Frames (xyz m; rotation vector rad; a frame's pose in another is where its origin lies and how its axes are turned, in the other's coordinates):
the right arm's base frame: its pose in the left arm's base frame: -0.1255 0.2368 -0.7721 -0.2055 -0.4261 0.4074
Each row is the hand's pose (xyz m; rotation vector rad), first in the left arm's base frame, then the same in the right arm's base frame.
Working: the left arm's base frame: its pose in the right arm's base frame: 0.2808 -0.4689 0.6077 0.2055 0.4261 -0.4074

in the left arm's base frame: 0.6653 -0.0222 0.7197 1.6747 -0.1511 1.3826
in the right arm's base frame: 1.0827 -0.9134 0.9546 1.9389 -0.3746 0.7102
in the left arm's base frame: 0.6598 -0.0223 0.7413 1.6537 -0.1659 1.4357
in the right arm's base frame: 1.0859 -0.9176 0.9763 1.9199 -0.3919 0.7639
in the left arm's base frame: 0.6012 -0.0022 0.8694 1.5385 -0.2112 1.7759
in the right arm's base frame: 1.0916 -0.9151 1.1184 1.8264 -0.4679 1.1110
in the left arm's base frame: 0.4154 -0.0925 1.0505 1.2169 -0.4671 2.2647
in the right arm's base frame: 0.9636 -0.9833 1.3518 1.5003 -0.7164 1.5940
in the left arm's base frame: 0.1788 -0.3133 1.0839 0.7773 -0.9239 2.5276
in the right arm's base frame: 0.6852 -1.1109 1.4616 1.0180 -1.0688 1.8442
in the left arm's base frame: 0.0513 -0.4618 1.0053 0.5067 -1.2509 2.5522
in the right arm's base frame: 0.4881 -1.1795 1.4315 0.7089 -1.2987 1.8715
